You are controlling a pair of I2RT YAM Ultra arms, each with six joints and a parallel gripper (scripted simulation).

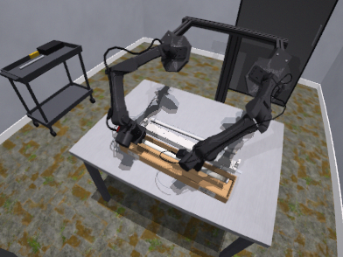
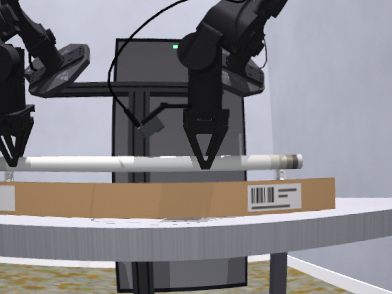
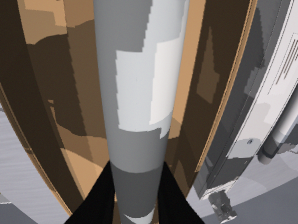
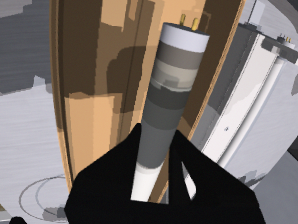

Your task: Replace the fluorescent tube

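Now: the carton 120 mm to the right of my left hand and 60 mm below it. Round my left hand: light fixture 150 mm behind, 110 mm to the right, 30 mm below; then old fluorescent tube 120 mm to the right; then LED tube 250 mm behind, 130 mm to the right, 70 mm below.
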